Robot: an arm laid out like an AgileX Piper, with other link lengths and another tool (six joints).
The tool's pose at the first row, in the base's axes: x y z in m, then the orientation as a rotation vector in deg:
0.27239, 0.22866, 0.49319, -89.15, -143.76, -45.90
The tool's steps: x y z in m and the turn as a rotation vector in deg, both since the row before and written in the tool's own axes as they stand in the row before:
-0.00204, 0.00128, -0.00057, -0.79, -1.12, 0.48
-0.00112, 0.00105, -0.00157, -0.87, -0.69, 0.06
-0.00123, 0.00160, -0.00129, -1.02, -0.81, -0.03
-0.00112, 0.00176, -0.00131, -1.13, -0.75, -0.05
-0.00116, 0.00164, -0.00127, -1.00, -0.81, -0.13
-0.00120, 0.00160, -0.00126, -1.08, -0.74, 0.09
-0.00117, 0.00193, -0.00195, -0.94, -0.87, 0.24
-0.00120, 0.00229, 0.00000, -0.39, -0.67, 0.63
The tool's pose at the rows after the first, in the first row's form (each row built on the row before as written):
0.27435, 0.22718, 0.49349, -90.82, -144.05, -46.28
0.27543, 0.22589, 0.49490, -91.70, -144.45, -47.07
0.27706, 0.22480, 0.49628, -92.63, -145.02, -48.02
0.27873, 0.22384, 0.49781, -93.52, -145.56, -49.17
0.28029, 0.22281, 0.49928, 93.21, 144.48, 49.52
0.28179, 0.22173, 0.50075, 93.04, 143.03, 49.97
0.28329, 0.22046, 0.50299, 93.11, 141.52, 50.13
0.28572, 0.22008, 0.50380, 93.87, 140.37, 49.94

